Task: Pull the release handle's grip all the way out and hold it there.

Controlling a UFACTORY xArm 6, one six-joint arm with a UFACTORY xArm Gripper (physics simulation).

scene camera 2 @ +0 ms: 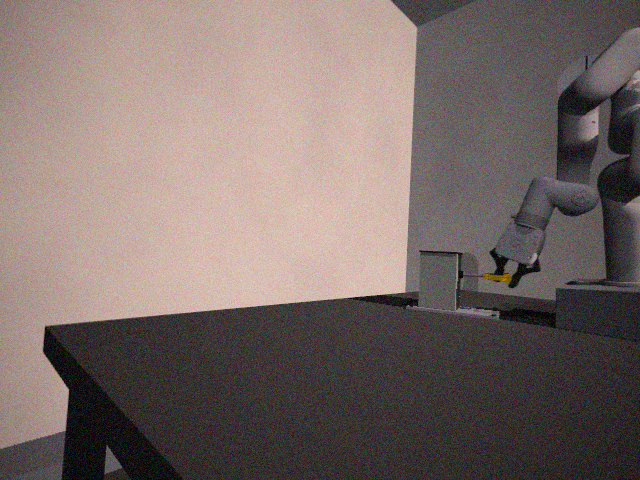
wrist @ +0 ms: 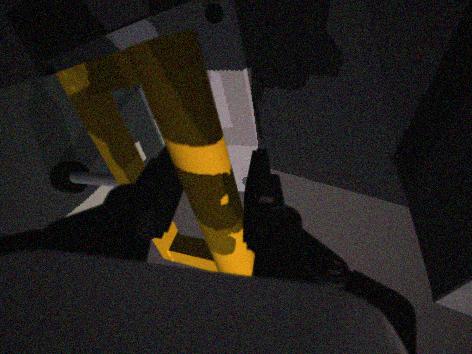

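Observation:
The release handle's yellow grip point(scene camera 2: 491, 277) point(wrist: 202, 158) is a frame-shaped handle. It stands out from the pale upright housing point(scene camera 2: 438, 281), with a length of thin metal rod point(scene camera 2: 473, 276) point(wrist: 95, 179) showing between them. In the wrist view the rod comes out of a dark round collar point(wrist: 62, 176). My gripper point(scene camera 2: 505, 281) point(wrist: 217, 166) is shut on the grip, its black fingers on either side of the long outer bar. The left finger hides part of the grip and the rod's end in the wrist view.
The housing stands on a light base plate point(scene camera 2: 483, 312) beyond the large dark table top point(scene camera 2: 336, 387). The arm's grey base block point(scene camera 2: 594, 310) is to the right of the handle. A pale wall point(scene camera 2: 232, 155) rises behind the table.

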